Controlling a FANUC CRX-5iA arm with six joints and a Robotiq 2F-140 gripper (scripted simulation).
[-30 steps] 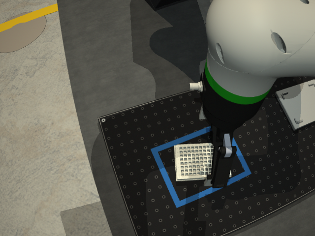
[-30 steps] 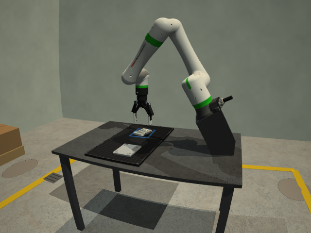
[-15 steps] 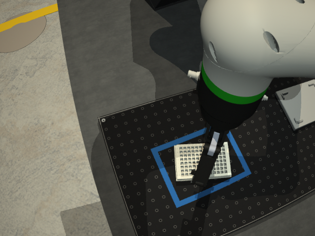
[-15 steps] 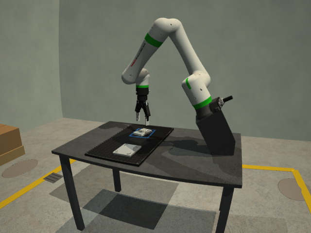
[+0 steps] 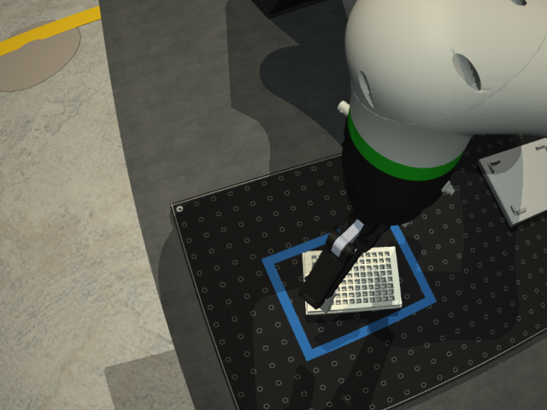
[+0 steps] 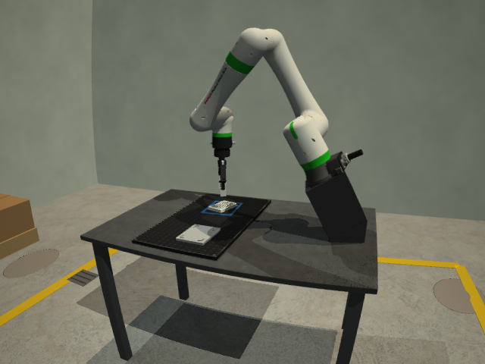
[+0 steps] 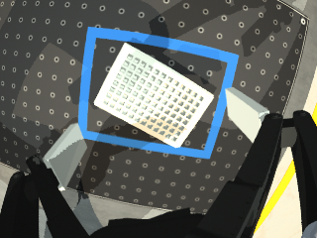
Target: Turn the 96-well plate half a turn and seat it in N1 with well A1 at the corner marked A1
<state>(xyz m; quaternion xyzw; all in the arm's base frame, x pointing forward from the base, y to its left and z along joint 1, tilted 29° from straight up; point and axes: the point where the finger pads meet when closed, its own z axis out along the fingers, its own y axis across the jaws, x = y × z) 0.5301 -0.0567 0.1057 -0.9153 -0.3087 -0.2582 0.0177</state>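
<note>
My hand is 8 cm above the white 96-well plate. The rest, counted from my hand: dark table: 15 cm to the left, 10 cm below, 4 cm behind; then grey plate nest N1: 33 cm to the left, 12 cm behind, 8 cm below.
</note>
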